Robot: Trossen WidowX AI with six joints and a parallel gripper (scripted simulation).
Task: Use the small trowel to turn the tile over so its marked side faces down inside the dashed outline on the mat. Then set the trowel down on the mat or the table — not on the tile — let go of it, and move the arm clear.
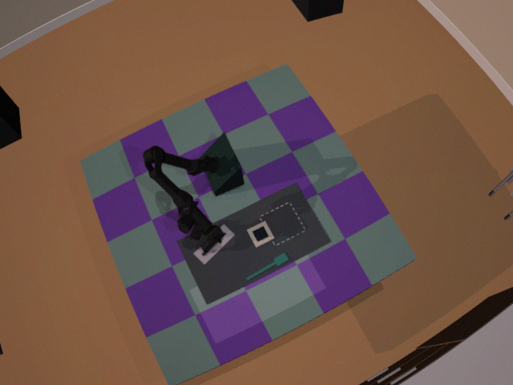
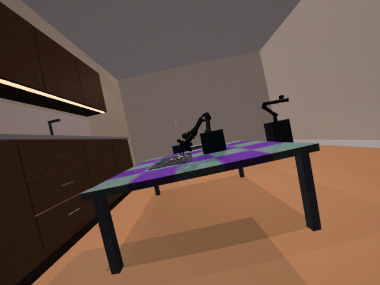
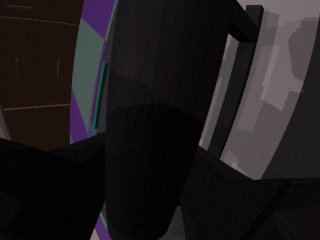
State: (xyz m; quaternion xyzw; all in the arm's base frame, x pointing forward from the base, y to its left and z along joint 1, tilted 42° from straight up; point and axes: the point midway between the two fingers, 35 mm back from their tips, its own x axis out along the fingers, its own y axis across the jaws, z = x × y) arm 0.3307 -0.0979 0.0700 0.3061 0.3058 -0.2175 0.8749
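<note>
The dark mat is 14 cm to the left of my gripper tip, 7 cm below it and 4 cm ahead of it. Also, from my gripper tip: tile 19 cm to the left, 4 cm below, 2 cm ahead; teal trowel 18 cm to the left, 18 cm ahead, 4 cm below.
</note>
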